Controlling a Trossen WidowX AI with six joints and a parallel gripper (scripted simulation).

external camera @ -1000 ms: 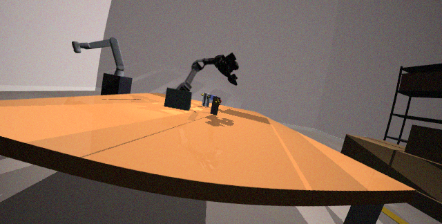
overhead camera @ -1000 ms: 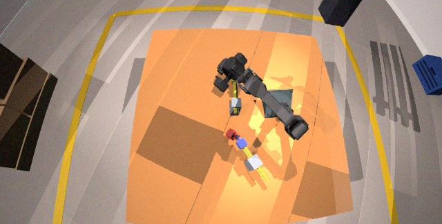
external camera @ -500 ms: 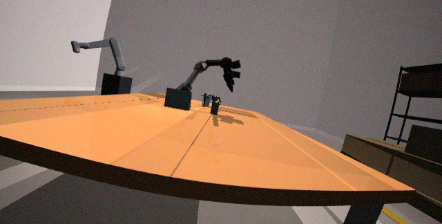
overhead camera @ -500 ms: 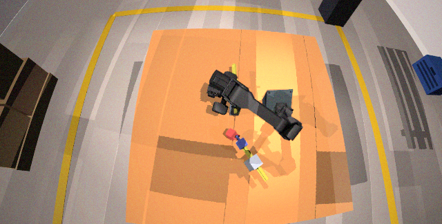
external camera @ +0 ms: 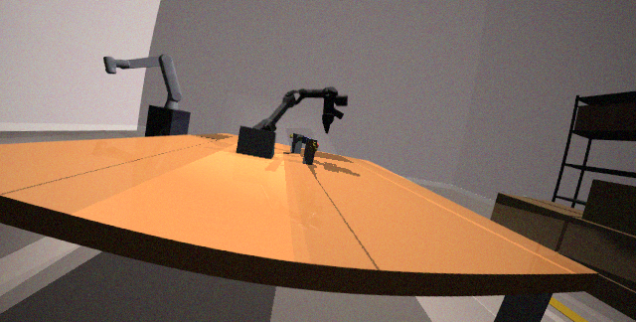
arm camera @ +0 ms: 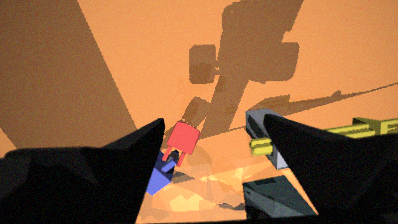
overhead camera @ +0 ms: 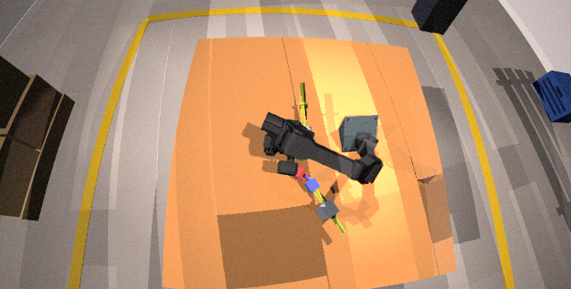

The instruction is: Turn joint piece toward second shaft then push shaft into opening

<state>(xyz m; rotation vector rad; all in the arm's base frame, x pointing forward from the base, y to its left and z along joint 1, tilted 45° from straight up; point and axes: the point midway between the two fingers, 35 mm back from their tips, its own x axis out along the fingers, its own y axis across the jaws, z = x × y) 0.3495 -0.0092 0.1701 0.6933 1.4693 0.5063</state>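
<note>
Now: the joint piece 6 cm behind my gripper tip, 5 cm to the left of it and 8 cm below it.
</note>
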